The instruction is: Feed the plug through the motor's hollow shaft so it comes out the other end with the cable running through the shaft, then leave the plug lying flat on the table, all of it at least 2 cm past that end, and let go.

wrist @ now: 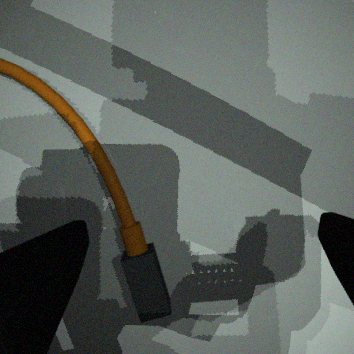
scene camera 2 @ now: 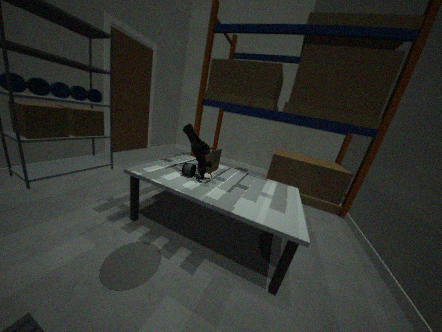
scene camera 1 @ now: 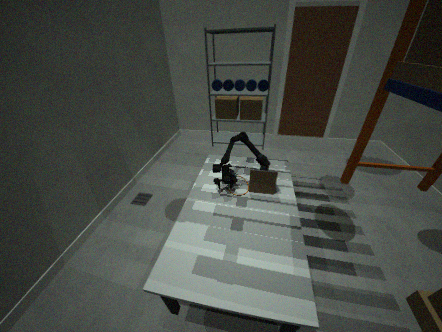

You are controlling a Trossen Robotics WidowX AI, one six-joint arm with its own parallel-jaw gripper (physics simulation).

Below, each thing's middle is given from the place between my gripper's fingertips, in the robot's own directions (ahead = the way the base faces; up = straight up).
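The dark plug [wrist: 142, 272], as I see it, sits 2 cm below my hand and 4 cm to the right of it.
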